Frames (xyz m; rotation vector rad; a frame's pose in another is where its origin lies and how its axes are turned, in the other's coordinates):
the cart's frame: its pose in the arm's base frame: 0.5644 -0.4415 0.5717 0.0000 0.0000 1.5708
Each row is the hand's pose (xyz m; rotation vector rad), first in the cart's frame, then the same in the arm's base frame.
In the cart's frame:
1: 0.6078 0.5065 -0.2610 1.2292 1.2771 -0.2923
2: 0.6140 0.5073 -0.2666 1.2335 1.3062 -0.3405
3: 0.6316 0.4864 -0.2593 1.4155 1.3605 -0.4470
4: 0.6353 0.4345 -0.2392 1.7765 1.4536 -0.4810
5: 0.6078 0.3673 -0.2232 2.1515 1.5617 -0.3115
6: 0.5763 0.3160 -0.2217 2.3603 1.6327 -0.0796
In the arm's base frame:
1: 0.0579 0.1663 0.3107 -0.0352 1.8418 0.8366
2: 0.0571 0.1725 0.3051 -0.0530 1.8525 0.7794
3: 0.0780 0.1901 0.3124 0.0393 1.9832 0.5906
4: 0.1299 0.1938 0.3325 0.2262 2.2627 0.3541
5: 0.1971 0.1663 0.3485 0.4143 2.6084 0.2263
6: 0.2484 0.1348 0.3500 0.5204 2.8560 0.2225

